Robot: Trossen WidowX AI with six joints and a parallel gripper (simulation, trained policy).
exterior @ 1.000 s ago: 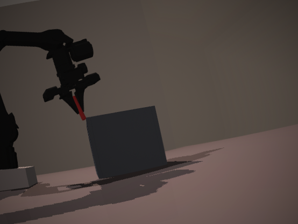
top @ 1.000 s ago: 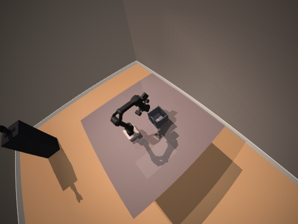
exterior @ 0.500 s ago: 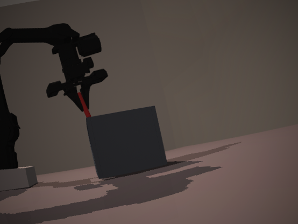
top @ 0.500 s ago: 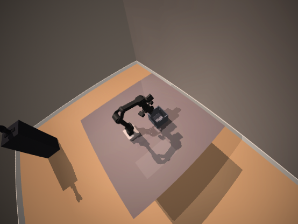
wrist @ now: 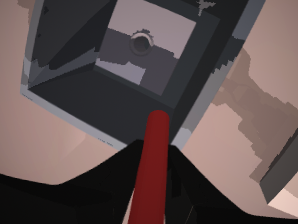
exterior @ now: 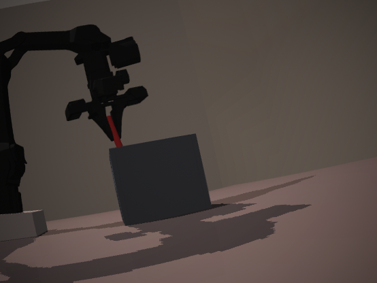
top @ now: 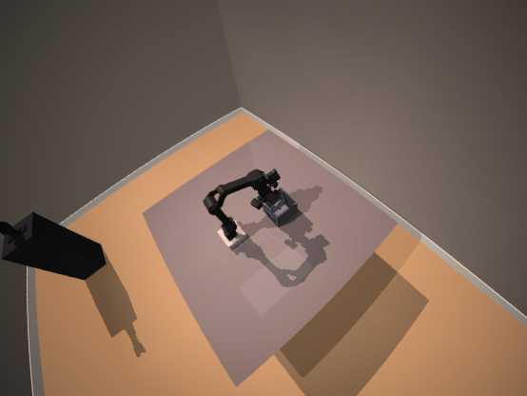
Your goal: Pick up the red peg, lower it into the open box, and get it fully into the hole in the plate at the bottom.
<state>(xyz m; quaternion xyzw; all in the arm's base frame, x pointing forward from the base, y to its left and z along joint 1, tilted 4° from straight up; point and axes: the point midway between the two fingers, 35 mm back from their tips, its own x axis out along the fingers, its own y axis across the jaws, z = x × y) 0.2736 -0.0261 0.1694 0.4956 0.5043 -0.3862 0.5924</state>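
Right now the plate is 13 cm below my gripper tip, 6 cm ahead of it and 4 cm to the right of it. From my gripper tip the other things lie so: red peg (2 cm above).
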